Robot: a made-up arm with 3 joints.
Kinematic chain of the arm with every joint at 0, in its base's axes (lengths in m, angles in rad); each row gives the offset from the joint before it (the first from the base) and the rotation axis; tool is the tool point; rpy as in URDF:
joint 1: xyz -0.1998 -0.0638 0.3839 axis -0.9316 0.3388 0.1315
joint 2: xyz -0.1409 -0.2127 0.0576 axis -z
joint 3: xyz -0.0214 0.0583 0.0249 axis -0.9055 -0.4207 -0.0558
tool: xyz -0.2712 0.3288 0.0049 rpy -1.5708 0 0
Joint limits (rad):
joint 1: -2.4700..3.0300
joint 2: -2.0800..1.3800
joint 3: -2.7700..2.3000
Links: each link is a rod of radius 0.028 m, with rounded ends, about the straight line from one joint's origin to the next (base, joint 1, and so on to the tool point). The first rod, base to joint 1, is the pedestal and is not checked.
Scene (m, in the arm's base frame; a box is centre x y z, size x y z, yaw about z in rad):
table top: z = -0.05
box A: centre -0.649 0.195 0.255 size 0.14 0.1 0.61 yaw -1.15
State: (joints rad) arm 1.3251 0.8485 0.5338
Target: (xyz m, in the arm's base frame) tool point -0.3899 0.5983 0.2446
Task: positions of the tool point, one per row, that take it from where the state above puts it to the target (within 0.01 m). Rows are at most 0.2 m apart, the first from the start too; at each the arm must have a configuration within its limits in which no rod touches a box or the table.
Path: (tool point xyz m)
1: -0.4706 -0.1216 0.2628
2: -0.5611 -0.1145 0.3728
3: -0.6146 -0.0645 0.5004
4: -0.6260 0.0356 0.6151
5: -0.5978 0.1779 0.6846
6: -0.6051 0.3018 0.6362
7: -0.5831 0.4195 0.5666
8: -0.5349 0.5163 0.4749
9: -0.4674 0.5790 0.3649
10: -0.3899 0.5983 0.2446

